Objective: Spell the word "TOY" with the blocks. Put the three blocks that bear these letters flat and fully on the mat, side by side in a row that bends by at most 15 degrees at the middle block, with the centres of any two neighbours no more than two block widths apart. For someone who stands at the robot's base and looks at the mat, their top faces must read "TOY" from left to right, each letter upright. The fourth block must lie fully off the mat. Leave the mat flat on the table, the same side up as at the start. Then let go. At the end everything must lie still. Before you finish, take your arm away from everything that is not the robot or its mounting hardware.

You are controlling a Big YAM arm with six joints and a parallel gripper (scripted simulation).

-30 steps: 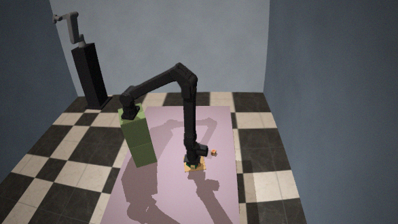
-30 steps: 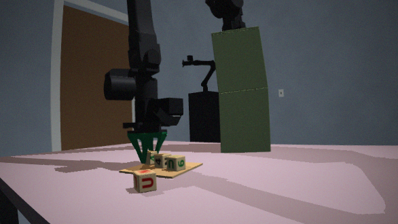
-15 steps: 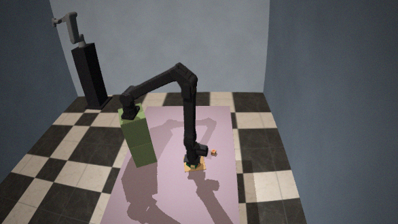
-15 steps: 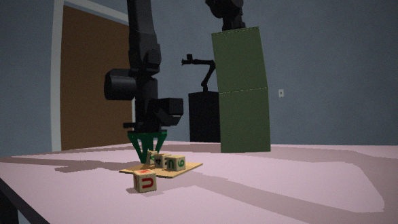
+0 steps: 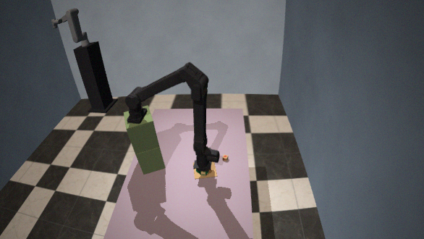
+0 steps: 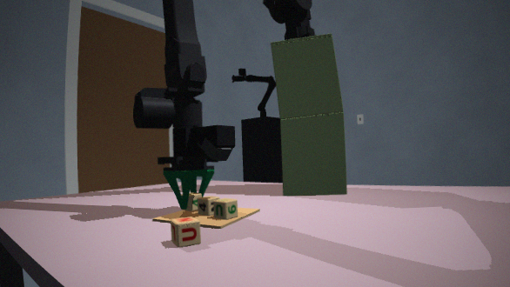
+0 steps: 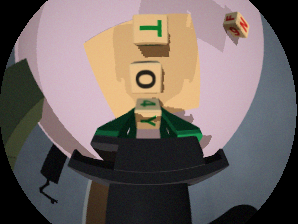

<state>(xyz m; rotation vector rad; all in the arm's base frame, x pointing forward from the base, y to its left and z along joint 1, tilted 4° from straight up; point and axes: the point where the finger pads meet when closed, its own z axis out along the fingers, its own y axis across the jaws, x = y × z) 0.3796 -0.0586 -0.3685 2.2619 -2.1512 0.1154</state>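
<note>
Now: hand right at the letter block. From my hand the other things lie so: tan mat: 50 mm to the left, 20 mm below; then black-lettered block: 50 mm to the left.
</note>
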